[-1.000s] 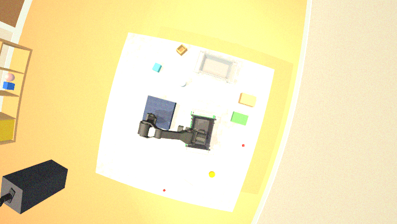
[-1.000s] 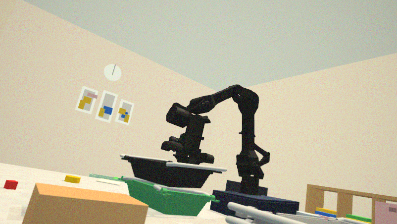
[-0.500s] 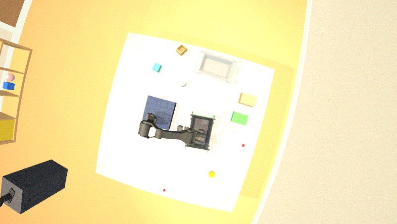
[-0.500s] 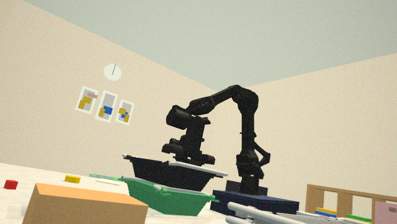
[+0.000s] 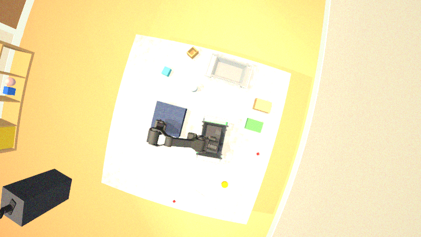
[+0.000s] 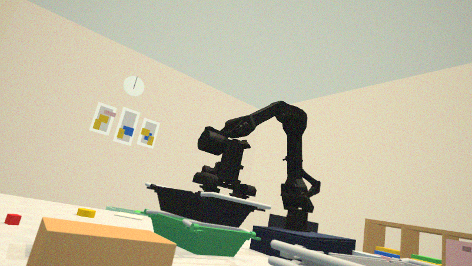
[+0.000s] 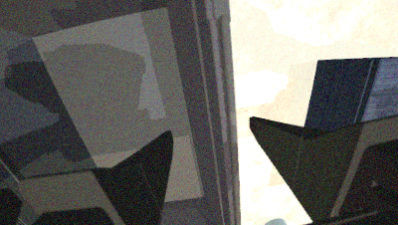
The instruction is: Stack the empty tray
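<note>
Now: gripper tip 70 mm short of the black tray, 30 mm below it and 10 mm to the right of it. From my gripper tip the other things lie so: green block: 320 mm ahead, 210 mm to the left, 60 mm below; then red bit: 440 mm ahead, 70 mm below, 20 mm to the left; then yellow disc: 300 mm to the right, 290 mm ahead, 70 mm below.
</note>
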